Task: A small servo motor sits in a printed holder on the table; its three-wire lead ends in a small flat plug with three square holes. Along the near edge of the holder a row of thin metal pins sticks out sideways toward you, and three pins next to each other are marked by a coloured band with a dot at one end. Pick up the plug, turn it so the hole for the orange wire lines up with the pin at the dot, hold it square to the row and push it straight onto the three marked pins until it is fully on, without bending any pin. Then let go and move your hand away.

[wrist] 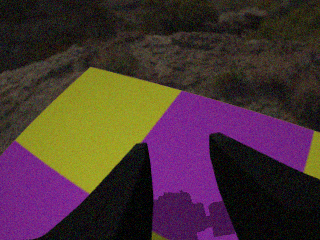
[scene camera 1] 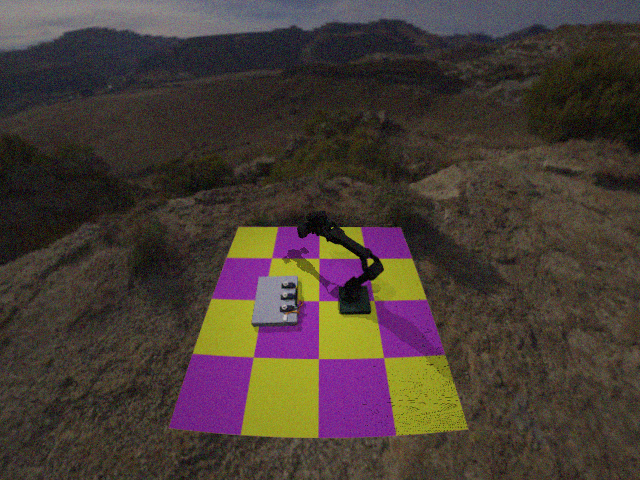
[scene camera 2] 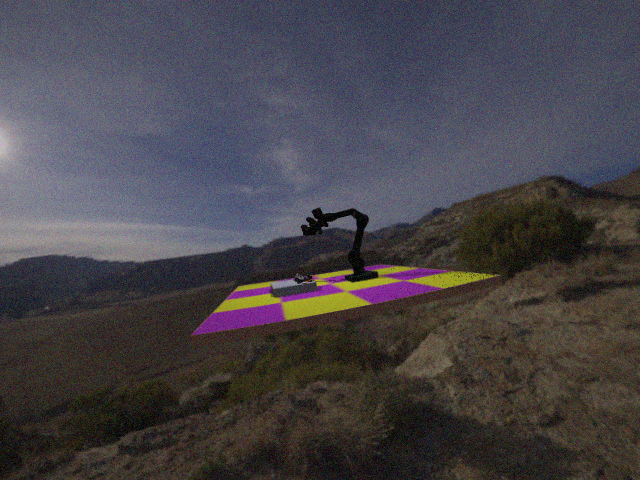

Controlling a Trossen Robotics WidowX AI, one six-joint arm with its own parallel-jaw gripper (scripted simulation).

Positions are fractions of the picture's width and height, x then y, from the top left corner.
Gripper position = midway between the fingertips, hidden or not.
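Gripper (wrist: 0.56,0.62) visible. Grey printed holder (scene camera 1: 0.42,0.63) visible too.
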